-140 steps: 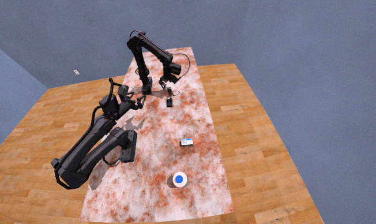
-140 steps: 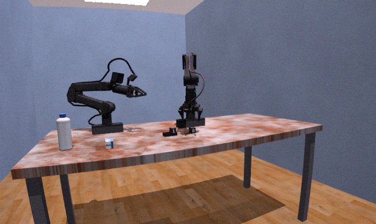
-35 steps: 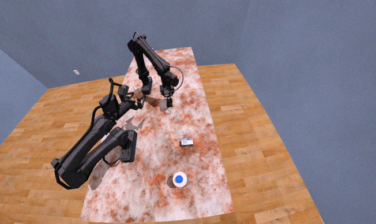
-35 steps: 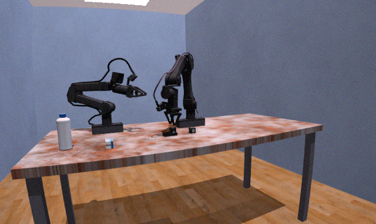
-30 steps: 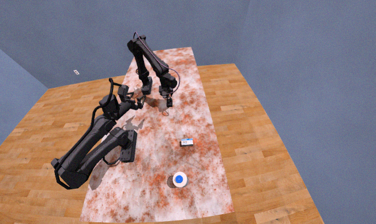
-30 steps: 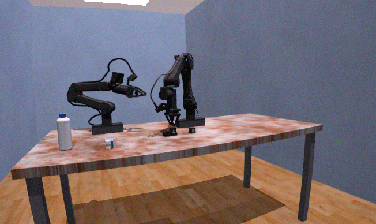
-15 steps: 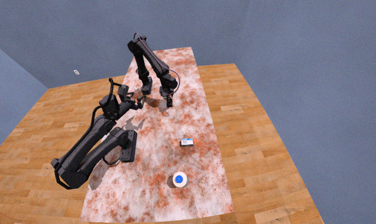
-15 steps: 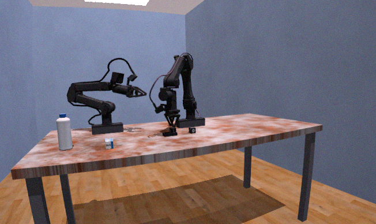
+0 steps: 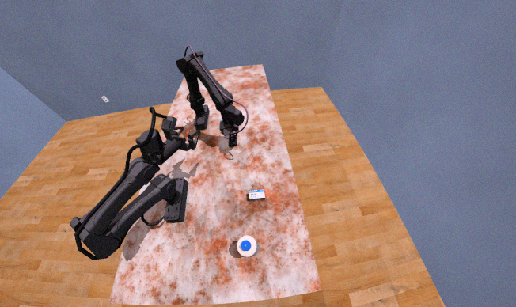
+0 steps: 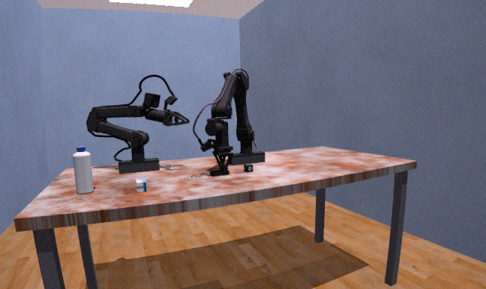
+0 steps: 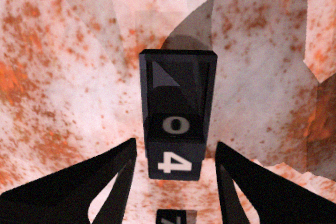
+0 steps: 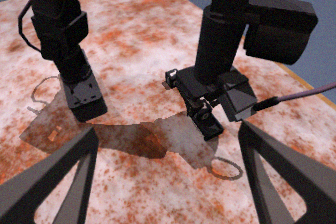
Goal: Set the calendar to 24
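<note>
Now: left hand 30 mm above the black tray and 20 mm to the left of it. From my left hand the other things lie so: white box (350 mm to the right, 150 mm ahead, 20 mm below); white bottle (570 mm to the right, 120 mm ahead, 40 mm above).
</note>
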